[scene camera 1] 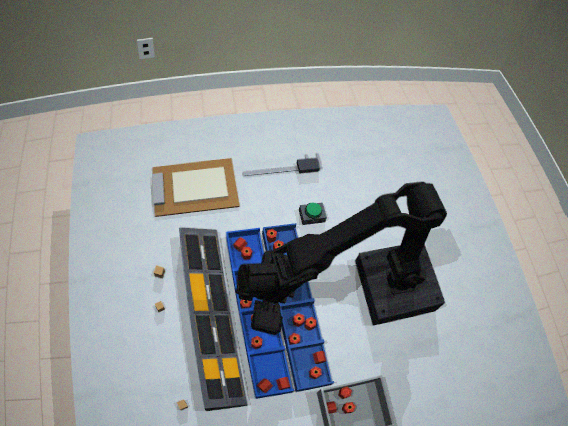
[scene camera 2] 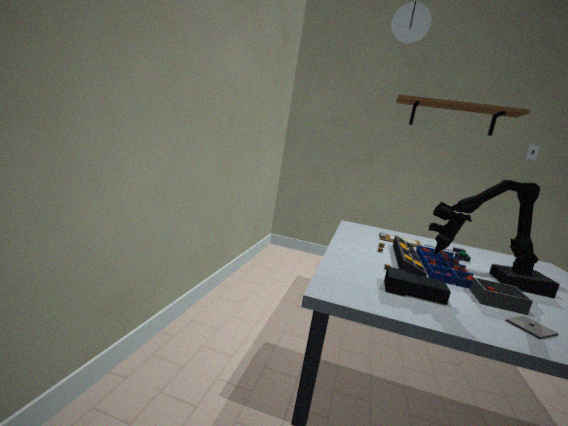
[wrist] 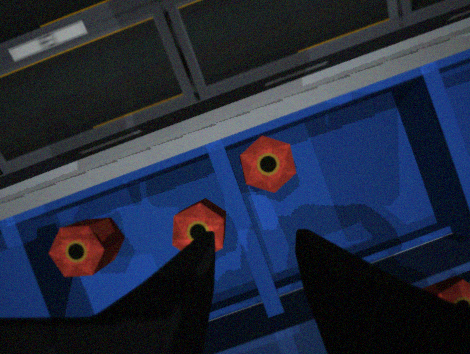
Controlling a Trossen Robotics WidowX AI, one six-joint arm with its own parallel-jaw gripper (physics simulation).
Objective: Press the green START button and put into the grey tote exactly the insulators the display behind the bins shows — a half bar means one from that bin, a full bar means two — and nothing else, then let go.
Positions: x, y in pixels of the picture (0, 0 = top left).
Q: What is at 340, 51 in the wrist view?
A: A display panel.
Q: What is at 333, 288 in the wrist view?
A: My gripper.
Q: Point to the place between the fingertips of my gripper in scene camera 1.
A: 258, 303
